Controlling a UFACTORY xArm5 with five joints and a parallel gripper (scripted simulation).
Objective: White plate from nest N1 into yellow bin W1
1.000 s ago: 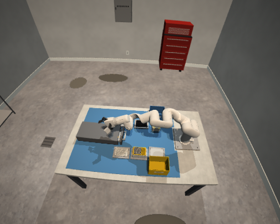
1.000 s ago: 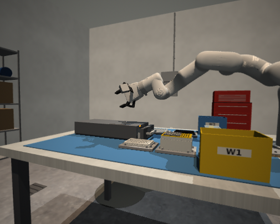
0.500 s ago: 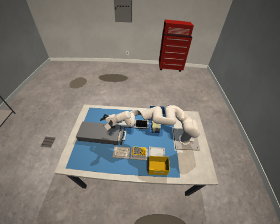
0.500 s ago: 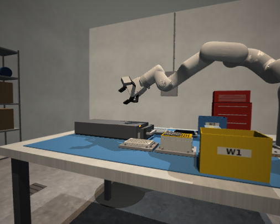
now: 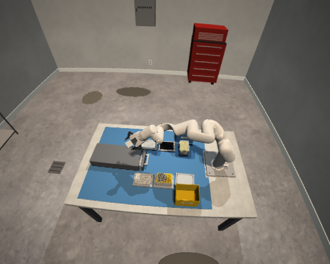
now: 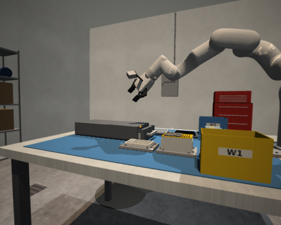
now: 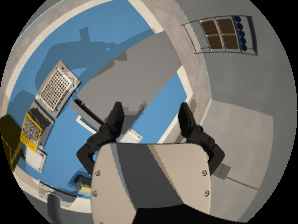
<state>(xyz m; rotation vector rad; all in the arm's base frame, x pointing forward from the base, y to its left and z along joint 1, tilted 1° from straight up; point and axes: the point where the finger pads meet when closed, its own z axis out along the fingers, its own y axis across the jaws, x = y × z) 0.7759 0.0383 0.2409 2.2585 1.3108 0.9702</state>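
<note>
Right now the white plate is 120 mm behind my hand, 170 mm to the left of it and 240 mm below it. Round my hand: yellow-topped tip box 310 mm behind, 160 mm to the left, 200 mm below; then grey nest 120 mm behind, 170 mm to the left, 250 mm below; then black plate 290 mm behind, 210 mm to the right, 240 mm below.
</note>
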